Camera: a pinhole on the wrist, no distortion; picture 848 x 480 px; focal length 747.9 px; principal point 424.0 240.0 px. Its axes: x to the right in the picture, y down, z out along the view. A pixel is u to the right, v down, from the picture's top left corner.
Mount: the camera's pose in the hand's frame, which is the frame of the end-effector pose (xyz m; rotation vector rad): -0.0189 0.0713 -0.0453 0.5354 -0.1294 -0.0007
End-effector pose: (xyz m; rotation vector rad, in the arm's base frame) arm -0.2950 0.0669 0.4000 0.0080 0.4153 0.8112
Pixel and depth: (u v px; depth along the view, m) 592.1 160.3 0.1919
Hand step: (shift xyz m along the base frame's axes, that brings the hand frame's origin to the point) 0.0735 -0.0138 0.0962
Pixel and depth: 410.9 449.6 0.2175
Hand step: 0.0211 -0.0015 0.1774
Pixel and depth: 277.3 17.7 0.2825
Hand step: 0.0883 -0.1517 0.1485
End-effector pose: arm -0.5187 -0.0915 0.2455 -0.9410 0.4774 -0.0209
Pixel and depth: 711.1 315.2 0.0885
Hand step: 0.0127 0.0487 -0.0078
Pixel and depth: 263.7 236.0 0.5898
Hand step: 0.0254 0.2520 0.4776
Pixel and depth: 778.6 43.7 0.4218
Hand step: 0.2772 0.0422 0.2803
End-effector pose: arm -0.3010 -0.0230 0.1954 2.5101 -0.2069 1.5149
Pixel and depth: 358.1 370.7 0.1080
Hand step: 0.0203 -0.0447 -0.0592
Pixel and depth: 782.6 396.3 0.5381
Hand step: 0.5335 -0.0138 -0.0913
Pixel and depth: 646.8 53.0 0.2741
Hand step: 0.1832 0.0857 -0.0600
